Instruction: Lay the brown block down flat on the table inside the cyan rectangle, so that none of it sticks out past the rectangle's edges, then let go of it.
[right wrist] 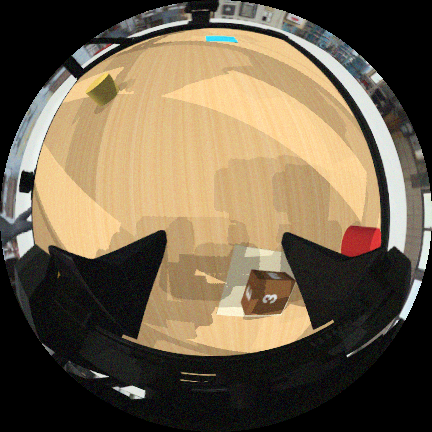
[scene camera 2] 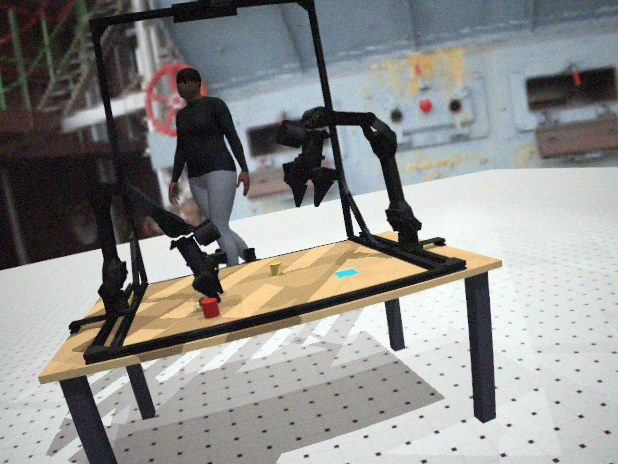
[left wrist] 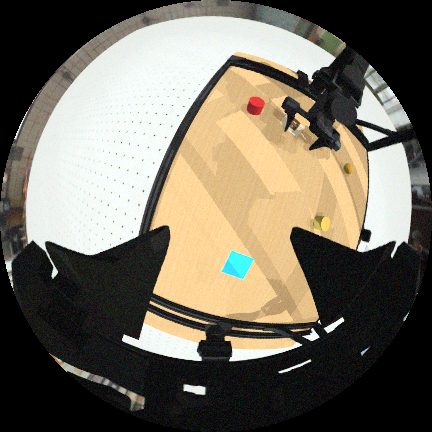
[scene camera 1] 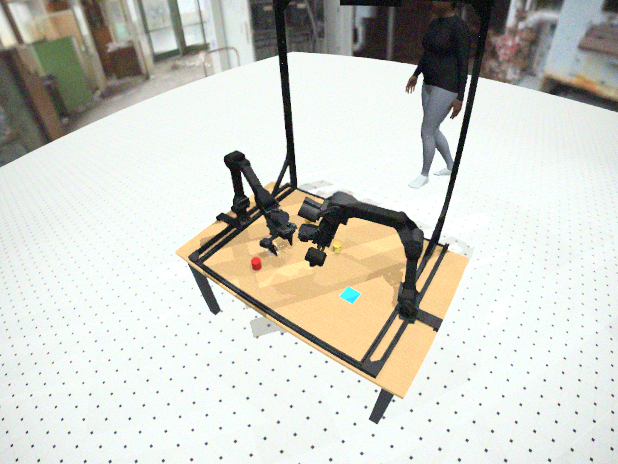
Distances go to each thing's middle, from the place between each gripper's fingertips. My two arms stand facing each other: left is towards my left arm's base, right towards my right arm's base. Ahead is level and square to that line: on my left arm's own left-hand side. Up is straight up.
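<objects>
The pale flat tile (right wrist: pixel 244 258) has my right gripper 3 cm short of it and 5 cm to the left of it, and going by their middles, that tile is the nearest to my right gripper of the things named here. Counting from my right hand, the red cylinder (right wrist: pixel 356 240) is 15 cm ahead, 2 cm to the right and 2 cm above, while the yellow cylinder (right wrist: pixel 103 88) is 15 cm behind, 19 cm to the left and 2 cm above.
From my left hand, you'd find the yellow cylinder 26 cm behind, 9 cm to the right and 21 cm below. Measured from that same left hand, the red cylinder is 4 cm ahead, 31 cm to the right and 21 cm below, and the pale flat tile is 8 cm behind, 33 cm to the right and 23 cm below. By its middle, the red cylinder is nearer to my right gripper than to my left hand.
</objects>
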